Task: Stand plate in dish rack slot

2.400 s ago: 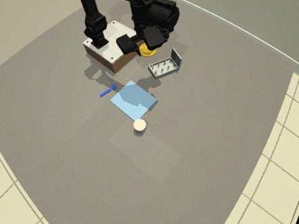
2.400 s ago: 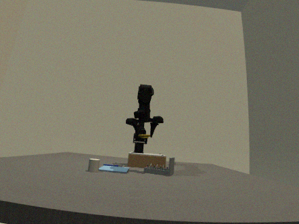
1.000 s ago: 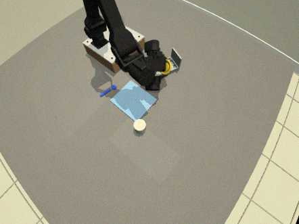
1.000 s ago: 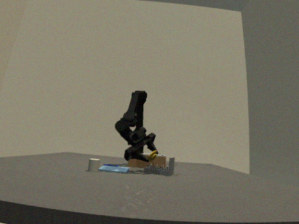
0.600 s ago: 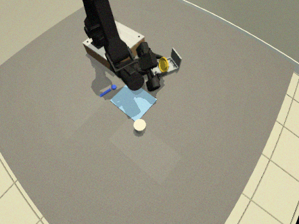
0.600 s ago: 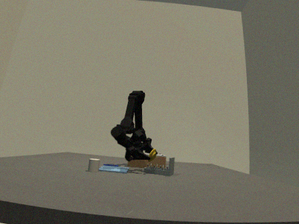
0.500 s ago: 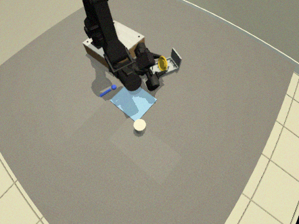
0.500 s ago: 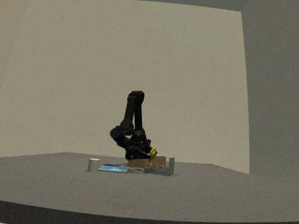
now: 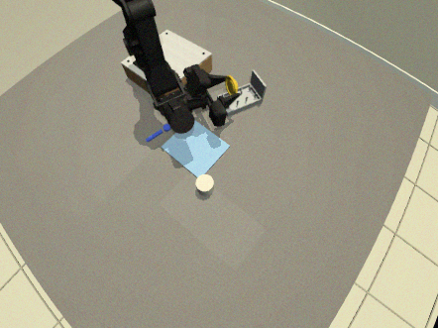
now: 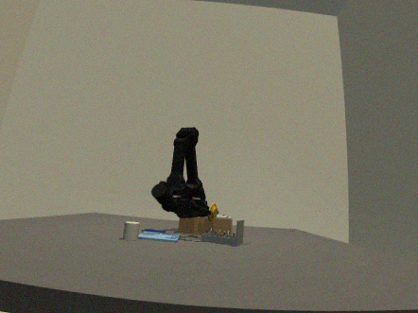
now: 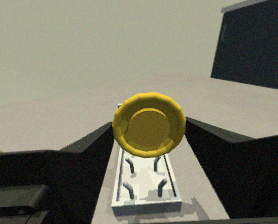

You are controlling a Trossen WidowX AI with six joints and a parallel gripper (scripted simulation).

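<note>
The grey dish rack is 70 mm below my gripper tip and 30 mm to the left of it. Also, from my gripper tip: blue spoon: 220 mm to the right, 90 mm below, 90 mm behind; light blue cloth: 180 mm to the right, 90 mm below, 20 mm ahead; yellow plate: 10 mm to the right.
</note>
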